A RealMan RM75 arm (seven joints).
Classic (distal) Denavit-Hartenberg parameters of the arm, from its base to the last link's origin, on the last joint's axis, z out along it. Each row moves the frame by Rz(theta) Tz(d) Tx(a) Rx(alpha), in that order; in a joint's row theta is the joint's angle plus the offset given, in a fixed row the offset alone. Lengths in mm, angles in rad.
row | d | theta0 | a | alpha
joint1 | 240.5 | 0 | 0 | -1.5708
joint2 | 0 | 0 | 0 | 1.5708
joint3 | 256 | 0 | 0 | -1.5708
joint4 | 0 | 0 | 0 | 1.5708
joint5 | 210 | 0 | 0 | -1.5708
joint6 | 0 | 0 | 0 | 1.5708
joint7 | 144 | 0 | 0 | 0
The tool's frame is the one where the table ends.
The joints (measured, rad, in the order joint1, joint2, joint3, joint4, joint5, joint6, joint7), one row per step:
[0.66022 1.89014 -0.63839 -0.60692 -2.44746 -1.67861 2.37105]
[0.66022 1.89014 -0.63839 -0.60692 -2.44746 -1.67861 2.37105]
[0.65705 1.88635 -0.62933 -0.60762 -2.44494 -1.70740 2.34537]
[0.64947 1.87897 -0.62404 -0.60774 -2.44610 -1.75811 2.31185]
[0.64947 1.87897 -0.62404 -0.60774 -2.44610 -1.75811 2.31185]
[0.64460 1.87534 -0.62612 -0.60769 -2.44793 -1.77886 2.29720]
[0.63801 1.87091 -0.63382 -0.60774 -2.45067 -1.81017 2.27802]
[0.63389 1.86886 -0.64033 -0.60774 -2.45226 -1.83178 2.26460]
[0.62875 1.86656 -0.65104 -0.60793 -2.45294 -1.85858 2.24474]
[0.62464 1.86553 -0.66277 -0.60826 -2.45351 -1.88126 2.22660]
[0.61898 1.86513 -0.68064 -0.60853 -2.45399 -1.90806 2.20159]
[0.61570 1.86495 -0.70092 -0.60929 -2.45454 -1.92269 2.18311]
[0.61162 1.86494 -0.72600 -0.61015 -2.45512 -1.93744 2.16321]
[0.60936 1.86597 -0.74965 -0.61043 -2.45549 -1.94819 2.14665]
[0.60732 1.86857 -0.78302 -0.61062 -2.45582 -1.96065 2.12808]
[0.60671 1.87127 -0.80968 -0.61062 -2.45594 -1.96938 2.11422]
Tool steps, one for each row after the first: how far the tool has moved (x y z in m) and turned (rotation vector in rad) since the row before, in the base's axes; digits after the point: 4 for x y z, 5 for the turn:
[0.0000 0.0000 0.0000 0.00000 0.00000 0.00000]
[-0.0009 -0.0033 0.0023 -0.01256 0.01645 0.02284]
[-0.0001 -0.0075 0.0034 -0.03298 0.02029 0.02858]
[0.0000 0.0000 0.0000 0.00000 0.00000 0.00000]
[0.0008 -0.0038 0.0014 -0.01682 0.00473 0.01179]
[0.0007 -0.0059 0.0014 -0.02951 0.00605 0.01681]
[0.0002 -0.0041 0.0005 -0.02166 0.00501 0.01237]
[0.0000 -0.0051 0.0005 -0.02786 0.00649 0.01936]
[-0.0002 -0.0045 0.0000 -0.02589 0.00527 0.01853]
[0.0000 -0.0058 -0.0005 -0.03376 0.00597 0.02532]
[0.0002 -0.0037 -0.0008 -0.02601 -0.00204 0.02147]
[0.0004 -0.0043 -0.0011 -0.02997 -0.00376 0.02316]
[0.0001 -0.0033 -0.0016 -0.02681 -0.00380 0.02067]
[-0.0002 -0.0042 -0.0027 -0.03686 -0.00588 0.02524]
[-0.0004 -0.0030 -0.0024 -0.02902 -0.00441 0.01996]

